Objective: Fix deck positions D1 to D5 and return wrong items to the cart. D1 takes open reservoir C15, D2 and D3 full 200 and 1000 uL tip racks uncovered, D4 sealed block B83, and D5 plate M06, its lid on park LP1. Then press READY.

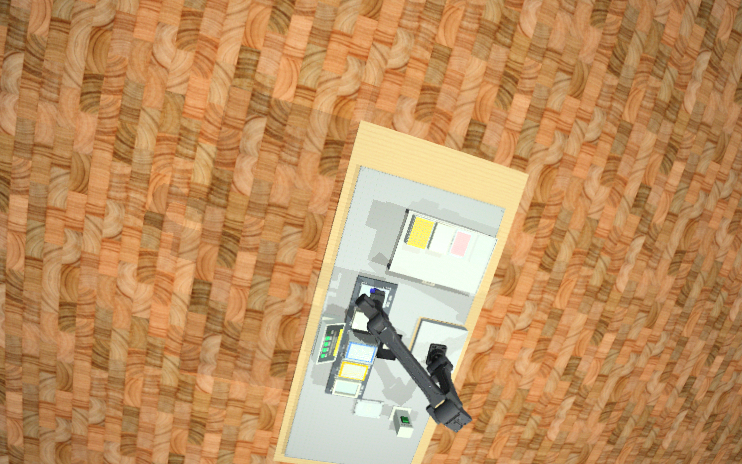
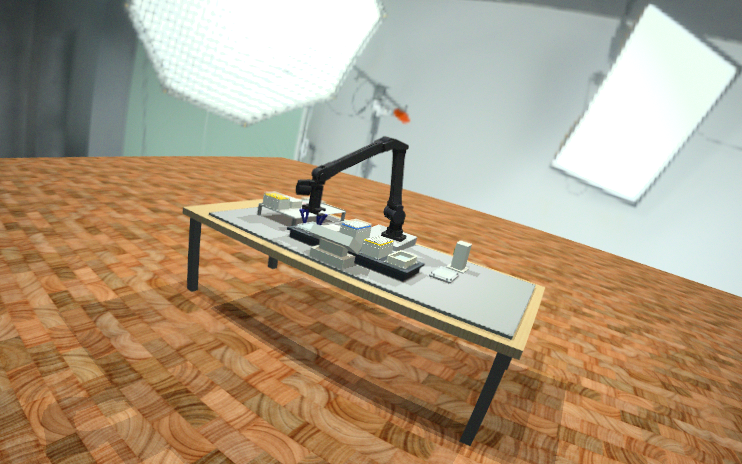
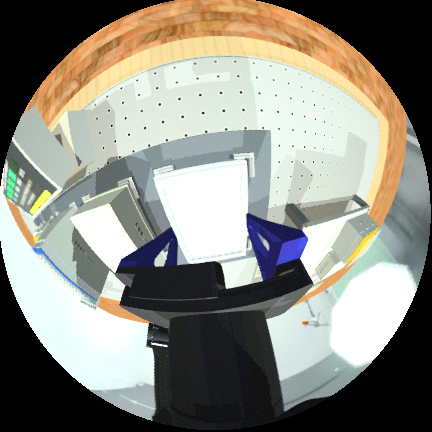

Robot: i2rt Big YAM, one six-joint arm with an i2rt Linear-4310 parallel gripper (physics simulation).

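Pixels of known places: gripper, between the fingertips: (image 1: 373,296) (image 2: 311,226) (image 3: 209,224); arm's base, origin of its link: (image 1: 436,354) (image 2: 393,236).
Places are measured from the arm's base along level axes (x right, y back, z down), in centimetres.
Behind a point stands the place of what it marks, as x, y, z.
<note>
My gripper (image 1: 374,291) @(28.4, -38.6, -3.2) (image 2: 312,217) @(28.4, -38.6, -3.2) (image 3: 209,224) @(28.4, -38.6, -3.2) is shut on a flat white plate (image 3: 202,210) @(28.2, -40.5, -3.2), its blue fingers at the plate's two sides. The plate is over the end deck position, close to its corner brackets; whether it touches the deck is unclear, as is whether it has a lid. Beside it stands a cream block (image 1: 360,321) @(16.6, -42.7, -6.0) (image 3: 97,237) @(15.9, -42.4, -6.0). Further along the deck are a blue-rimmed tip rack (image 1: 360,351) @(5.3, -41.2, -12.2) (image 2: 355,228) @(1.3, -47.3, -11.3), a yellow-rimmed tip rack (image 1: 352,370) @(-7.6, -42.3, -8.3) (image 2: 377,248) @(-10.8, -48.3, -6.3) and an open pale reservoir (image 1: 346,388) @(-21.7, -42.6, -3.1) (image 2: 402,259) @(-20.3, -41.4, -2.9). Their printed codes are mostly unreadable.
The white cart (image 1: 437,270) @(45.0, -11.4, -3.2) bears a yellow tip rack (image 1: 420,232) @(62.3, -25.6, -10.2) (image 2: 276,200) @(58.0, -30.1, -8.1), a white item (image 1: 441,238) @(60.8, -14.7, -7.3) and a pink item (image 1: 461,243) @(59.6, -3.8, -4.8). A panel with green marks (image 1: 328,343) @(5.7, -55.6, -9.3) stands beside the deck. A flat pale piece (image 1: 369,408) @(-36.2, -27.8, 1.1) (image 2: 443,274) @(-37.3, -31.4, 1.1) and an upright box (image 1: 403,427) @(-36.8, -11.4, -9.9) (image 2: 460,255) @(-39.8, -13.4, -4.7) stand beyond the reservoir.
</note>
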